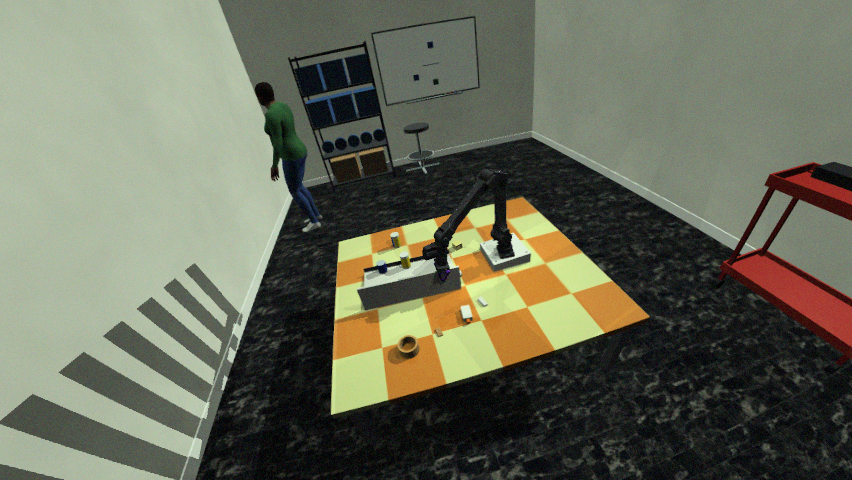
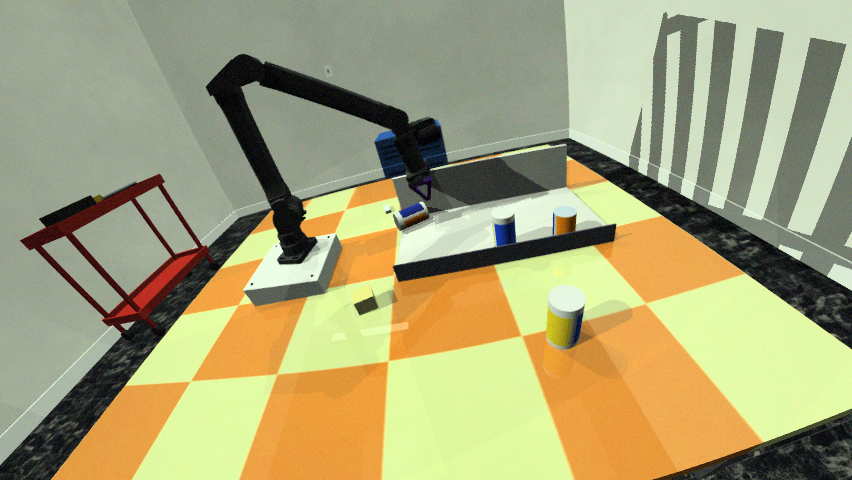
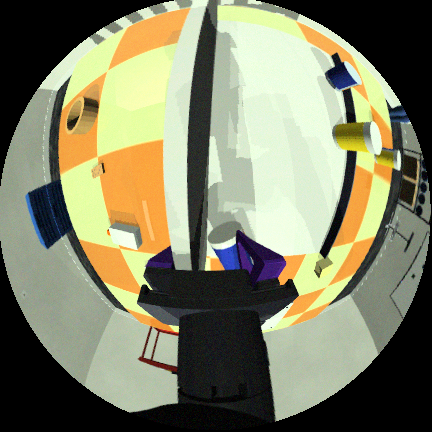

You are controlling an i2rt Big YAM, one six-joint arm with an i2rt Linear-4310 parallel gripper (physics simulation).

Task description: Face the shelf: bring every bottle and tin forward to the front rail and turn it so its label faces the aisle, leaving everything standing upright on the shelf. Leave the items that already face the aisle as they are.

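My gripper is low at the shelf's arm-side end, its purple fingers straddling the back panel's end. It is shut on a tilted blue, white and orange bottle; the finger contact is partly hidden. An upright white-capped bottle, yellow on one side and blue on the other, stands near the dark rail. A blue and orange tin stands upright by the rail. A yellow and blue bottle stands upright on the table.
A tall grey panel runs opposite the rail. Beyond it are a wooden bowl and a white box. A small yellowish block lies outside the rail.
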